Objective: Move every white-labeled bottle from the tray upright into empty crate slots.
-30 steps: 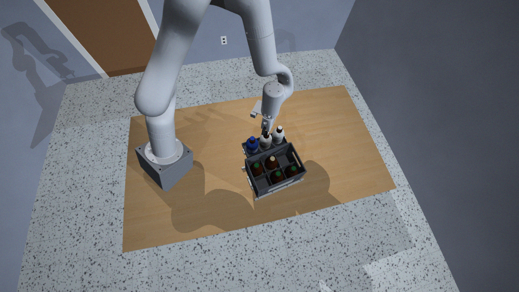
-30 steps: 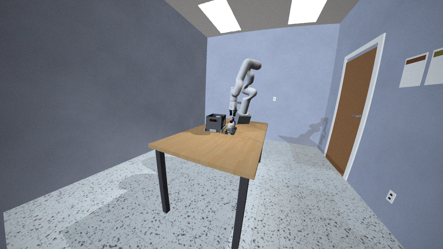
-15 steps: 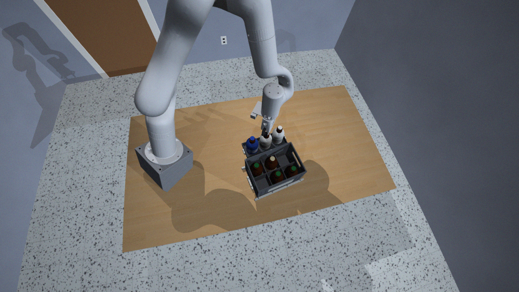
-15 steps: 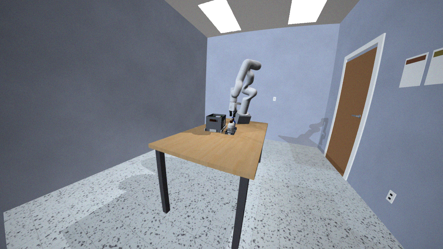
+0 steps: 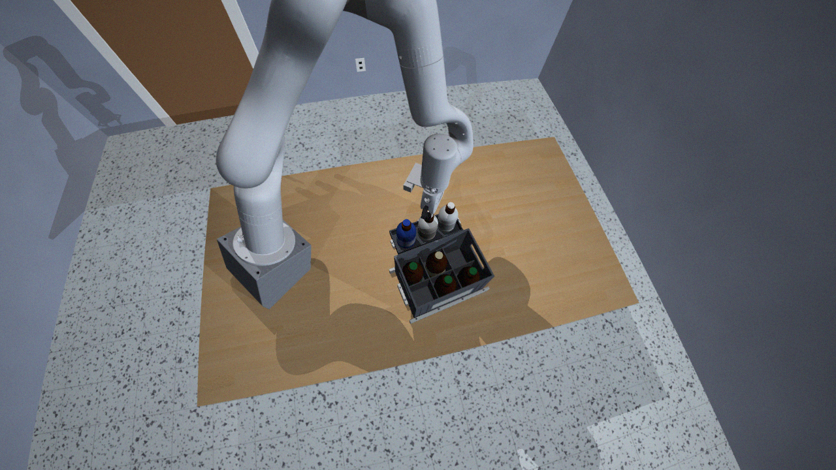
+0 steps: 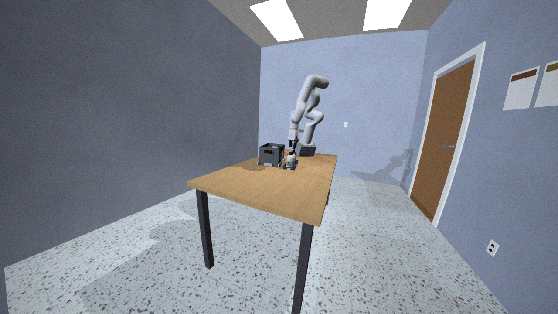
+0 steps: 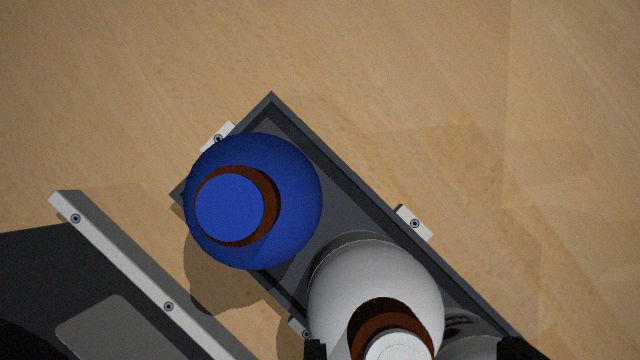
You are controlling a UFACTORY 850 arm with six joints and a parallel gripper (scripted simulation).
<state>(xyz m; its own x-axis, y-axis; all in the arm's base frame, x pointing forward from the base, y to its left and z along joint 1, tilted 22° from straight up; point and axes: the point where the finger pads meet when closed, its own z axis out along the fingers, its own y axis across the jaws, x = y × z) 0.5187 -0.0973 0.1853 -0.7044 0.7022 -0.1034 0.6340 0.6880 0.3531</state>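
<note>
Right now the blue-labeled bottle is 110 mm below my hand, 90 mm behind it and 10 mm to the right of it. From my hand the other things lie so: crate 200 mm to the right, 110 mm below, 20 mm behind; dark tray 180 mm below.
</note>
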